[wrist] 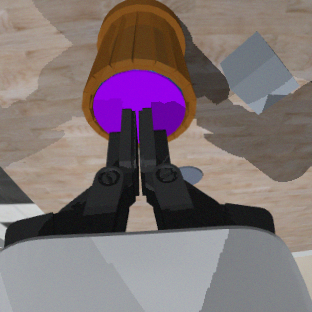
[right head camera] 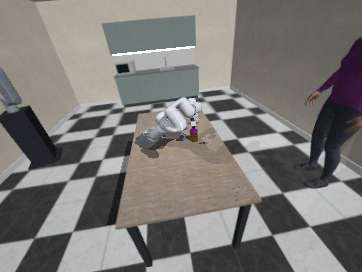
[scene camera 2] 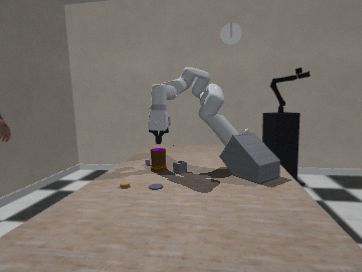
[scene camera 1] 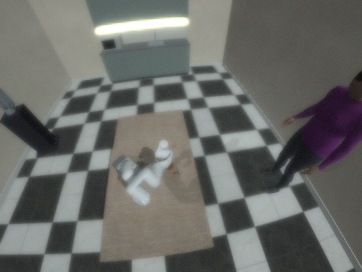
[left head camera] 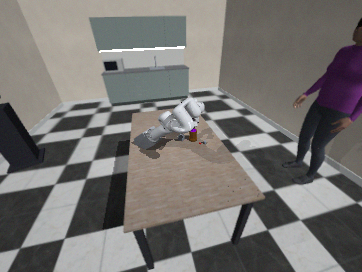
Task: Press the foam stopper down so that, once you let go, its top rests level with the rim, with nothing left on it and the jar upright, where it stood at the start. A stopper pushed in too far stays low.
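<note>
The orange-brown jar [left head camera: 193, 136] [right head camera: 194, 136] [scene camera 2: 158, 160] [wrist: 140, 42] stands upright on the table. The purple foam stopper [scene camera 2: 158, 149] [wrist: 137, 89] fills the jar's mouth; in the wrist view its top shows close to the rim all round, with no object lying on it. Whether it is exactly level is too fine to tell. My gripper [scene camera 2: 158, 143] [wrist: 137, 127] is shut and empty. In scene camera 2 its fingertips are above the stopper, with a small gap between them. In the wrist view the fingers cover the near part of the stopper.
On the table [scene camera 2: 200, 225] a grey open box [scene camera 2: 180, 167] [wrist: 259, 72] stands close beside the jar. A blue-grey disc [scene camera 2: 156, 186] [wrist: 192, 174] and an orange disc [scene camera 2: 125, 185] lie apart from it. A small grey piece [scene camera 2: 147, 162] and a small red piece [left head camera: 201, 143] are near the jar.
</note>
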